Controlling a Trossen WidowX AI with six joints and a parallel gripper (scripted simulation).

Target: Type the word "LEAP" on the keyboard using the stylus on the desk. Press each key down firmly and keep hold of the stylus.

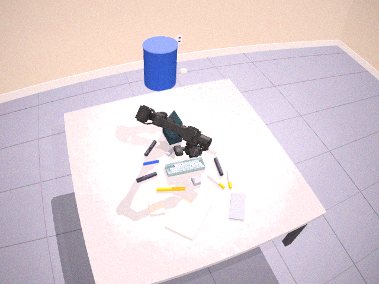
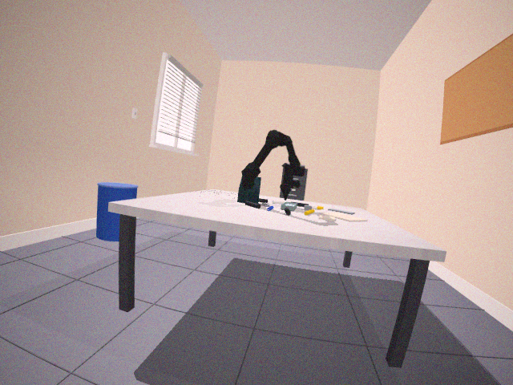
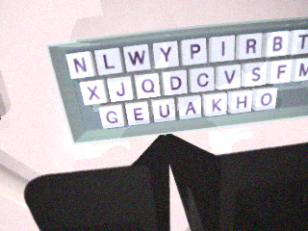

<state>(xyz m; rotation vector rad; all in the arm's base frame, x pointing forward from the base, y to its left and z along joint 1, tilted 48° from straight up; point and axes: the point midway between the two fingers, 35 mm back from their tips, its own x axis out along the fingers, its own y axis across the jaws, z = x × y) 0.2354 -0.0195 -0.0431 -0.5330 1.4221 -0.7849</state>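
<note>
My gripper tip is 9 cm past the blue stylus, 24 cm to the left of it and 3 cm above it. Also, from my gripper tip: grey cube 14 cm ahead, 3 cm to the right, 3 cm below; grey slab 38 cm ahead, 9 cm to the left, 4 cm below.
</note>
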